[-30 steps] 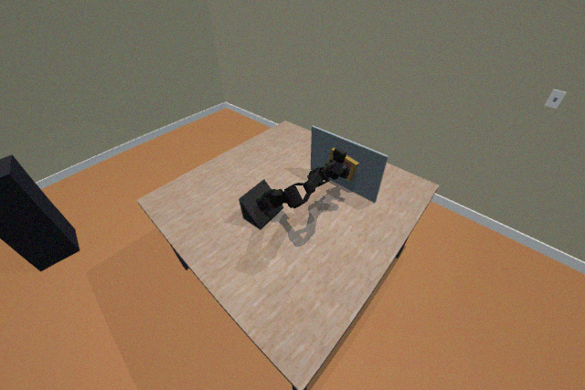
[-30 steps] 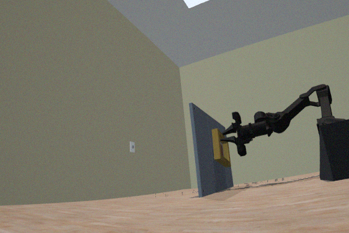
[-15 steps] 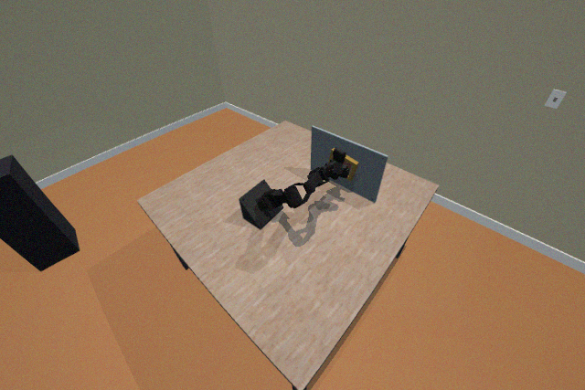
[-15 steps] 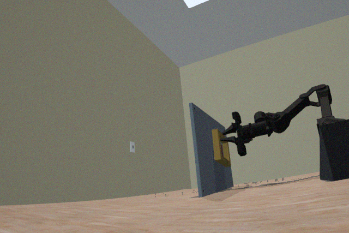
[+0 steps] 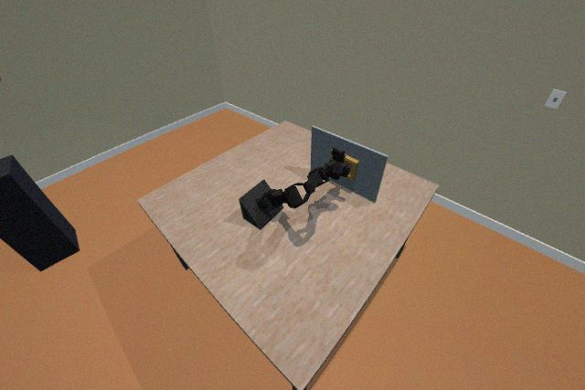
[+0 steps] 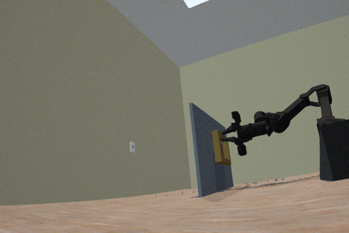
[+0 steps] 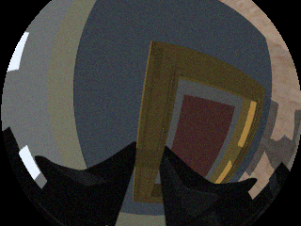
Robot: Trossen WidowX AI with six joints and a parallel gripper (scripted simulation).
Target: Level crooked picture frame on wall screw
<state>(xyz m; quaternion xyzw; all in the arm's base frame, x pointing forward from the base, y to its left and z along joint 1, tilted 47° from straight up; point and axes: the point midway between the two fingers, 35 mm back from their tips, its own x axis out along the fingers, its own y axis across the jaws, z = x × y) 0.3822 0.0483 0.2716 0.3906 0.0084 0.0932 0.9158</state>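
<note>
The gold picture frame is 5 cm below my gripper tip. The rest, counted from my gripper tip: wall panel: 7 cm below, 2 cm to the left, 2 cm ahead.
</note>
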